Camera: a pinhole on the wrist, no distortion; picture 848 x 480 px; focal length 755.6 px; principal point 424.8 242.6 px. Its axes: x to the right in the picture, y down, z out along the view. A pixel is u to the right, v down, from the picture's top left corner.
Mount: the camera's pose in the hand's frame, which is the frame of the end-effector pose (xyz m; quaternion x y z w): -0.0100 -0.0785 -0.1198 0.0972 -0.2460 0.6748 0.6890
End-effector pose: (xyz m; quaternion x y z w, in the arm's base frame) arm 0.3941 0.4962 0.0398 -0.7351 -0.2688 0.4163 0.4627
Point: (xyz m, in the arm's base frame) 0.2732 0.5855 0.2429
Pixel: 360 245
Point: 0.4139 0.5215 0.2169
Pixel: 118 261
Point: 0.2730 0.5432 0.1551
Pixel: 641 272
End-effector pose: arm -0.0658 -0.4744 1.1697 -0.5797 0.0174 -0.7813 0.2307
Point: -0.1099 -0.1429 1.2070
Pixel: 64 298
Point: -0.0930 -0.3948 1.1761
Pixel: 802 134
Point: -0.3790 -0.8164 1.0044
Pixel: behind the camera
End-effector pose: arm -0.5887 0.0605 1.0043 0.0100 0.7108 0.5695 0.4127
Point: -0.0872 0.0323 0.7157
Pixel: 216 319
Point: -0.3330 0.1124 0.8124
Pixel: 411 132
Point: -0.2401 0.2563 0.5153
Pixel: outside the picture
